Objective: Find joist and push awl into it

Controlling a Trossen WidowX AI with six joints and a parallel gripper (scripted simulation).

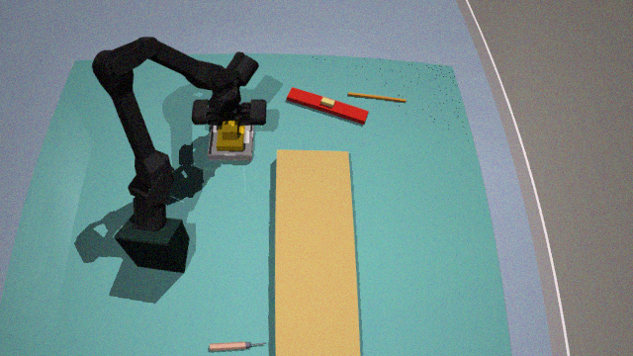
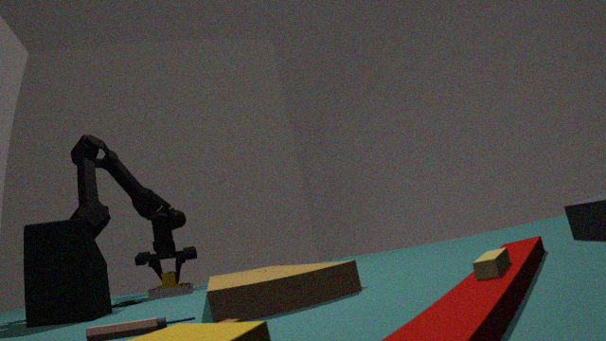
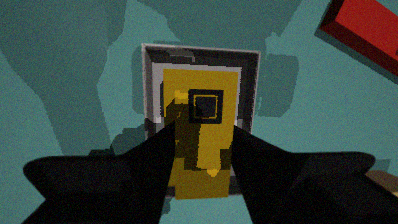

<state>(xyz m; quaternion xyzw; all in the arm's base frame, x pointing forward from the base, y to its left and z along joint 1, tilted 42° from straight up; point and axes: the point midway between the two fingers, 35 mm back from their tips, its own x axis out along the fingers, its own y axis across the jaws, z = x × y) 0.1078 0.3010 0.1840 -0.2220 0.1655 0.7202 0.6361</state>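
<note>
The stud finder is 1 cm to the left of my gripper tip and 2 cm above it. The rest, counted from my gripper tip: thin orange pencil 39 cm ahead, 19 cm to the left, 3 cm below; then square indicator 2 cm to the left, 3 cm above; then tray 1 cm to the right, 2 cm below.
</note>
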